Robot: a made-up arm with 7 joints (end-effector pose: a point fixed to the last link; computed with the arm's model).
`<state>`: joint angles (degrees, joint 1 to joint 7).
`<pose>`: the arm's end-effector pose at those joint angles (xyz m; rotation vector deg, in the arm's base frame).
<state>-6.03 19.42 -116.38 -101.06 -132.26 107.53 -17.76</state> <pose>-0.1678 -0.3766 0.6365 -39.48 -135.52 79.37</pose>
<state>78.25 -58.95 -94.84 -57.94 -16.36 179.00 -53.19</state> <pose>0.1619 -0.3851 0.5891 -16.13 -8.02 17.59</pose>
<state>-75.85 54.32 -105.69 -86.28 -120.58 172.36 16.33</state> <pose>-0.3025 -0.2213 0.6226 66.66 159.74 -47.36</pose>
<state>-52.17 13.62 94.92 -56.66 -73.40 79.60 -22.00</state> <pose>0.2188 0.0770 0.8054 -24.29 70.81 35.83</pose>
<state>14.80 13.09 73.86 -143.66 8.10 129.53 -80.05</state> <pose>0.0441 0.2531 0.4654 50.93 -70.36 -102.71</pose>
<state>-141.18 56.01 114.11 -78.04 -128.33 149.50 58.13</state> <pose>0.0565 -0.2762 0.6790 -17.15 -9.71 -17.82</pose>
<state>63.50 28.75 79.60 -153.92 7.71 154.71 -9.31</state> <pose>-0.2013 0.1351 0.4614 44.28 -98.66 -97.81</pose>
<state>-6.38 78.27 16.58 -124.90 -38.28 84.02 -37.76</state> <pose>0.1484 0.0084 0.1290 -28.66 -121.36 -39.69</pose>
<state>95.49 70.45 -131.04 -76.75 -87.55 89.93 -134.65</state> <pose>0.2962 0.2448 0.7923 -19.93 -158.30 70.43</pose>
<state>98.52 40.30 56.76 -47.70 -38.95 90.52 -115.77</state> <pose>-0.2195 0.3556 0.6926 96.35 18.74 -48.53</pose>
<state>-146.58 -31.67 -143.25 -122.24 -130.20 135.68 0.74</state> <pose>0.0574 0.2858 0.3464 -146.20 42.64 86.64</pose>
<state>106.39 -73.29 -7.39 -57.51 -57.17 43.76 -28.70</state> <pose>0.1748 -0.2315 0.8190 -2.36 42.88 117.14</pose>
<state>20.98 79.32 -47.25 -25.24 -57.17 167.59 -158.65</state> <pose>0.4187 0.0633 0.4502 83.40 -58.98 27.67</pose>
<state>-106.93 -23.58 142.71 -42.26 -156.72 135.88 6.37</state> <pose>0.1983 0.2247 0.6820 -114.08 5.96 -30.31</pose>
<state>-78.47 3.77 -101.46 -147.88 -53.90 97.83 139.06</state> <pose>-0.4048 -0.0532 0.3757 -7.07 19.73 122.71</pose>
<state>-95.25 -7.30 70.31 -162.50 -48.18 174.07 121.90</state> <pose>0.1977 -0.0592 0.4642 71.07 0.11 -28.85</pose>
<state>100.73 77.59 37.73 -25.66 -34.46 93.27 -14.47</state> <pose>-0.1579 0.4378 0.4480 63.47 -103.69 -124.69</pose>
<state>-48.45 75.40 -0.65 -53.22 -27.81 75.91 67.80</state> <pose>0.2842 -0.4200 0.2371 71.77 55.00 -86.29</pose>
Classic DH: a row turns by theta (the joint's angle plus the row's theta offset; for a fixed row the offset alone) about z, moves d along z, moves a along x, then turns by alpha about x. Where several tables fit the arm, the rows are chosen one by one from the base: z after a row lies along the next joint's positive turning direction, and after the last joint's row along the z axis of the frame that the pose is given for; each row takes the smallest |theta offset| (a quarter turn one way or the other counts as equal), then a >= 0, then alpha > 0; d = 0 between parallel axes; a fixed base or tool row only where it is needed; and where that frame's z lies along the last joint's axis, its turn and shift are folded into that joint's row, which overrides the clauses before.
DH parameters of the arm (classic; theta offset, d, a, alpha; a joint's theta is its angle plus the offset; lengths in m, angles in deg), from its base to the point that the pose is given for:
base (fixed): 60.26 0 -0.0322 0
joint 1: -60.26 0.432 0.015 -90
joint 2: 0 -0.054 -0.018 90
joint 3: 0 0.182 0.092 90
joint 4: 0 0.023 -0.069 -90
joint 5: 0 0.223 0.018 90
joint 6: 0 -0.02 0.085 90
joint 7: -85.32 -0.0448 0.0199 -95.91
tool (fixed): -30.82 -0.0269 0 0

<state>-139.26 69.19 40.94 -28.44 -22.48 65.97 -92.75</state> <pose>-0.3761 -0.3885 0.4747 63.16 35.10 43.35</pose>
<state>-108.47 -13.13 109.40 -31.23 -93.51 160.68 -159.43</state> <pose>0.1028 0.1467 0.7970 71.04 -104.86 77.78</pose>
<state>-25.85 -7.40 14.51 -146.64 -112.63 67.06 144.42</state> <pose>0.2834 -0.1962 0.4000 -36.88 -20.92 -35.91</pose>
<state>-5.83 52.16 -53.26 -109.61 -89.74 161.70 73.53</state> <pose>0.2048 -0.3067 0.3410 3.50 73.28 -16.11</pose>
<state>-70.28 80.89 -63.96 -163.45 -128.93 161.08 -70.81</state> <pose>-0.2082 -0.1243 0.3589 -58.07 -51.97 -147.85</pose>
